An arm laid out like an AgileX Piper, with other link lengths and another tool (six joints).
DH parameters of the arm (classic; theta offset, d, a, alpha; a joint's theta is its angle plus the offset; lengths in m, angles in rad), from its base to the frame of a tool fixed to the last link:
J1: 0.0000 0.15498 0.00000 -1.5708
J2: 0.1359 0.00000 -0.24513 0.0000
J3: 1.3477 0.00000 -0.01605 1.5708
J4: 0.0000 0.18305 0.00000 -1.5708
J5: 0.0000 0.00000 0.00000 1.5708
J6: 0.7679 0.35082 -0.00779 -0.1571
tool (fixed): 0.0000 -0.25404 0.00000 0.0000
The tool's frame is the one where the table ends.
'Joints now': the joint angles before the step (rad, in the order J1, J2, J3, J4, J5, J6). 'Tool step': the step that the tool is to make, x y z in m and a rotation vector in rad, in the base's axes. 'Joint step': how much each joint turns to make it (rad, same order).
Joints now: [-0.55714 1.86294 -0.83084 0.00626 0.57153 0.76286]
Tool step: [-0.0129 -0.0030 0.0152 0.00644 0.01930 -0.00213]
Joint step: [-0.04172 -0.06955 0.00588 -0.00626 0.08342 -0.03451]
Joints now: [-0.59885 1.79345 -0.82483 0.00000 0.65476 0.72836]
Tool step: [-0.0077 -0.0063 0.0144 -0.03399 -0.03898 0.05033]
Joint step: [-0.03528 -0.07736 0.00218 -0.00004 0.02367 -0.08572]
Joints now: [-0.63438 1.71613 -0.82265 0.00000 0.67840 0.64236]
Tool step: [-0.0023 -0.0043 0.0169 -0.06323 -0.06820 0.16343]
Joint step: [0.00027 -0.09390 -0.00018 0.01757 0.00244 -0.17672]
